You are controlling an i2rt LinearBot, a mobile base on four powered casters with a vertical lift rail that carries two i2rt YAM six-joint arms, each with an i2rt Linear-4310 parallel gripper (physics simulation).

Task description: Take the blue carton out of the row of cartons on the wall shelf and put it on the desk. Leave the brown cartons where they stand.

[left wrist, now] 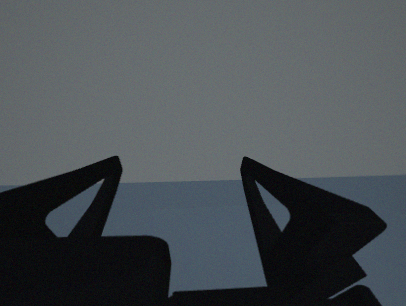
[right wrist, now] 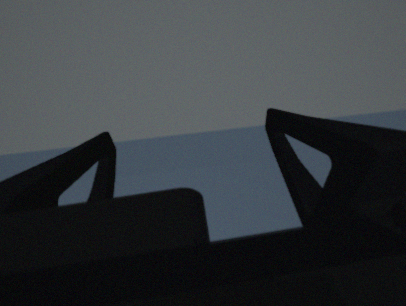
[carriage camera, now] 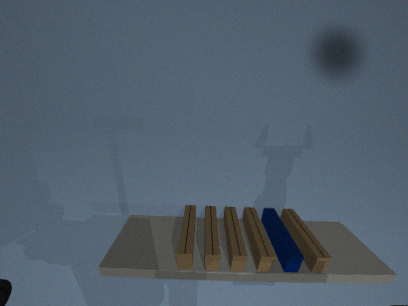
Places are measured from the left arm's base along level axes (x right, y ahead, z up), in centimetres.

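Pixels of known places: left gripper, between the fingertips: (left wrist: 182,162); right gripper, between the fingertips: (right wrist: 190,129).
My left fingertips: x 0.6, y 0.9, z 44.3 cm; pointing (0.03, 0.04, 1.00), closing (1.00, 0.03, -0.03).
Note:
Ahead of a thing's pixels: the offset from my left fingertips to its top centre. Level surfaces: height alone.
The blue carton {dx +66.7, dy +39.1, dz -53.4 cm} (carriage camera: 281,240) stands in the row on the wall shelf {dz -61.4 cm} (carriage camera: 135,245) in the carriage camera, second from the right end of the row. One brown carton {dx +76.5, dy +39.4, dz -53.4 cm} (carriage camera: 306,240) stands to the right of it and several more, the nearest being a brown carton {dx +56.9, dy +38.8, dz -53.4 cm} (carriage camera: 259,240), stand to the left, with narrow gaps between them. My left gripper (left wrist: 182,162) is open and empty in the left wrist view. My right gripper (right wrist: 190,129) is open and empty in the right wrist view. No carton shows in either wrist view. The desk does not show in these views.
The shelf's front edge (carriage camera: 210,275) runs across the bottom of the carriage camera view. The blue-grey wall (carriage camera: 200,100) rises behind it with shadows on it, one shaped like an open gripper. A small dark part shows at the lower left corner of that view.

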